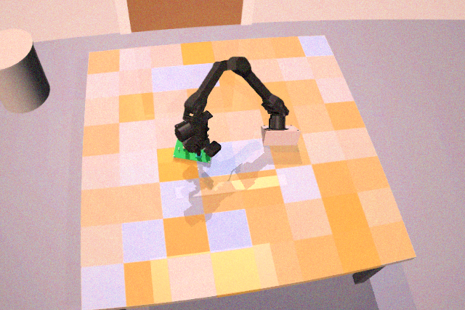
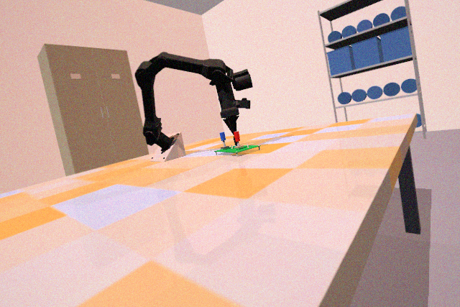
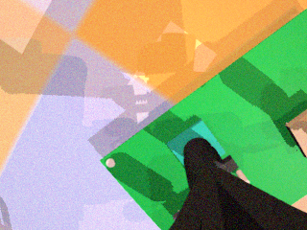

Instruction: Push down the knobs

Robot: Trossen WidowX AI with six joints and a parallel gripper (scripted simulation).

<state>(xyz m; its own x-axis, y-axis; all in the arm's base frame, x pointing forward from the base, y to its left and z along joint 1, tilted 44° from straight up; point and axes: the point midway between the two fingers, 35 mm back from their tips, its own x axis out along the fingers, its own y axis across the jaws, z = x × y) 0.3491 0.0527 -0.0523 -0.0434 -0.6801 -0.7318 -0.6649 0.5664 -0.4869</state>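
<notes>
Right now the black knob is 10 mm below my gripper tip. Also, from my gripper tip: red knob: 50 mm ahead, 50 mm to the right, 10 mm above.
</notes>
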